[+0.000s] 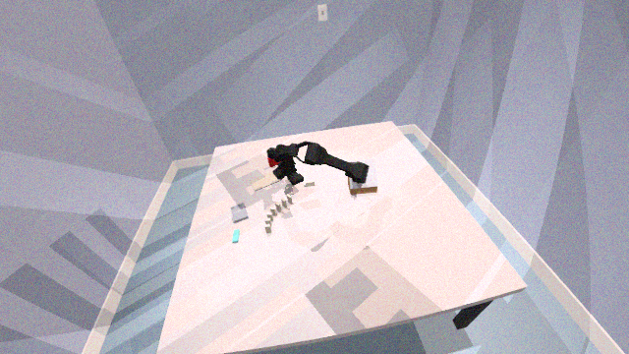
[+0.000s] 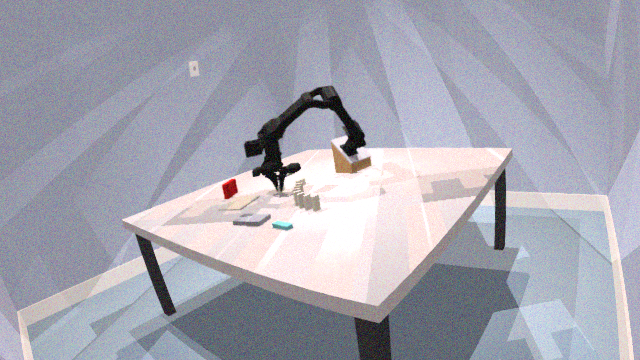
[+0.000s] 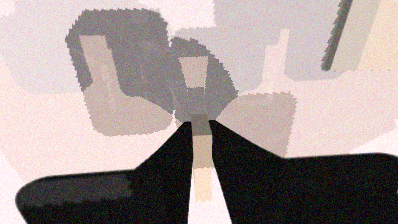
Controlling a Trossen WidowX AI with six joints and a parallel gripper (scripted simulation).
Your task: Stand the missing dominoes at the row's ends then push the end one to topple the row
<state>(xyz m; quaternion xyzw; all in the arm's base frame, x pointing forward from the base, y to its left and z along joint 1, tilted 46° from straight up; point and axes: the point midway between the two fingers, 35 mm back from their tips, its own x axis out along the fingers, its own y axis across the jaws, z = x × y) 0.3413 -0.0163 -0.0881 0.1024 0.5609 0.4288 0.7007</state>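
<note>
My gripper tip is now 160 mm short of the cream flat sheet and 60 mm to the left of it. Also, from my gripper tip: thin dark stick 180 mm behind, 200 mm to the right; grey slab 260 mm ahead, 180 mm to the left; red block 100 mm ahead, 210 mm to the right, 20 mm above.
</note>
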